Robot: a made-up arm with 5 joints.
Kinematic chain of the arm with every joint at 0, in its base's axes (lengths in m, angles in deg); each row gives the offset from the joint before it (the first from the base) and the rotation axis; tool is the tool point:
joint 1: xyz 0 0 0.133 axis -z
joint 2: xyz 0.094 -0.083 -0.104 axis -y
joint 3: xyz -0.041 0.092 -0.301 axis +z
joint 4: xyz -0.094 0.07 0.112 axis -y
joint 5: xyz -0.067 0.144 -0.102 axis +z
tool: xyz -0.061 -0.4 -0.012
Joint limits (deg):
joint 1: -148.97..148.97
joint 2: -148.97..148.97
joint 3: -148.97..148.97
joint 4: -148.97..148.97
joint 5: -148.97..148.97
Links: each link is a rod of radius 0.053 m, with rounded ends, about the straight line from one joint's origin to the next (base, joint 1, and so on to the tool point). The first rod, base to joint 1, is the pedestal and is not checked.
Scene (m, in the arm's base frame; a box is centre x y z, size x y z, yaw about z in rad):
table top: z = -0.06
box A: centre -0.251 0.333 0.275 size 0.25 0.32 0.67 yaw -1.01
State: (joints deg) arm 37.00 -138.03 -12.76 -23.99 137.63
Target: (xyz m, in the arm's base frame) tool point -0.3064 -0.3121 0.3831
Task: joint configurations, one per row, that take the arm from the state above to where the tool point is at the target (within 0.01 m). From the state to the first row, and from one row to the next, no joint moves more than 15 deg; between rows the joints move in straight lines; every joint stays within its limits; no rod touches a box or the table.
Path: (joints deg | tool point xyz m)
1: 47.26 -139.77 -3.37 -21.33 122.94 | 0.0997 0.4521 0.2563
2: 57.53 -141.50 6.02 -18.66 108.24 | 0.1283 0.3721 0.2745
3: 67.79 -143.24 15.40 -16.00 93.55 | 0.1318 0.2936 0.2812
4: 78.05 -144.98 24.79 -13.34 78.86 | 0.1121 0.2252 0.2796
5: 88.31 -146.71 34.18 -10.67 64.16 | 0.0737 0.1749 0.2731
6: 89.37 -147.04 33.12 -12.18 50.45 | -0.0225 0.1545 0.2767
7: 90.42 -147.36 32.06 -13.68 36.74 | -0.1120 0.1129 0.2877
8: 91.48 -147.68 31.00 -15.18 23.02 | -0.1895 0.0518 0.3040
9: 92.53 -148.00 29.94 -16.68 9.31 | -0.2507 -0.0257 0.3237
10: 93.58 -148.33 28.88 -18.18 -4.40 | -0.2918 -0.1155 0.3446
11: 94.64 -148.65 27.82 -19.68 -18.12 | -0.3108 -0.2128 0.3649
12: 95.69 -148.97 26.75 -21.18 -31.83 | -0.3064 -0.3121 0.3831

